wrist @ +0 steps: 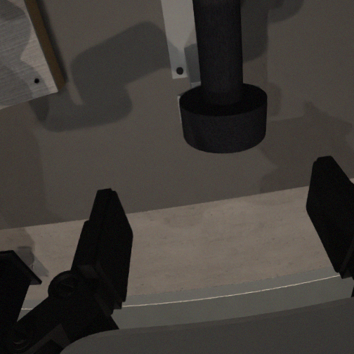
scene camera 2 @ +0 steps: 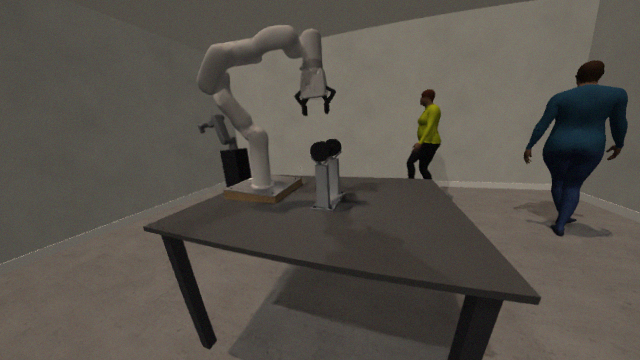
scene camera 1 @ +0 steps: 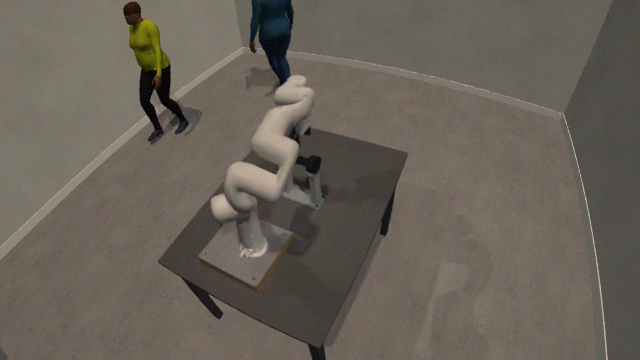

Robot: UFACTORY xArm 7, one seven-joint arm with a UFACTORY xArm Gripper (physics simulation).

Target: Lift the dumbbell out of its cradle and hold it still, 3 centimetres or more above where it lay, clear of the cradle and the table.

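Seen in the pictures: gripper, between the fingertips: (scene camera 2: 315,114) (scene camera 1: 301,140); arm's base, origin of its link: (scene camera 2: 263,185) (scene camera 1: 254,246).
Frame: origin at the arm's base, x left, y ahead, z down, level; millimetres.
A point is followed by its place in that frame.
The black dumbbell (scene camera 1: 313,164) {x -143, y 358, z -223 mm} (scene camera 2: 320,151) {x -147, y 387, z -197 mm} (wrist: 223,127) lies level across the two upright posts of the grey cradle (scene camera 1: 315,189) {x -140, y 362, z -60 mm} (scene camera 2: 322,186) {x -144, y 387, z -53 mm} (wrist: 176,40). In scene camera 1 the arm hides its far end. My gripper (scene camera 2: 316,114) {x -96, y 362, z -340 mm} (wrist: 216,197) is open and empty, pointing down above the height of the dumbbell in scene camera 2. In the wrist view the near weight lies beyond the fingertips, sideways between them, and the handle runs to the top edge. The gripper is mostly hidden behind the arm in scene camera 1.
The cradle and the arm's base plate (scene camera 1: 220,255) {x 113, y -111, z -8 mm} (scene camera 2: 250,194) {x -116, y 0, z 11 mm} (wrist: 25,65) stand on the dark table (scene camera 1: 300,300) {x -286, y -137, z 49 mm} (scene camera 2: 280,237) {x -380, y 305, z 49 mm}. Two people, one in yellow (scene camera 1: 147,45) (scene camera 2: 430,120) and one in blue (scene camera 1: 272,22) (scene camera 2: 590,120), are on the floor away from the table.
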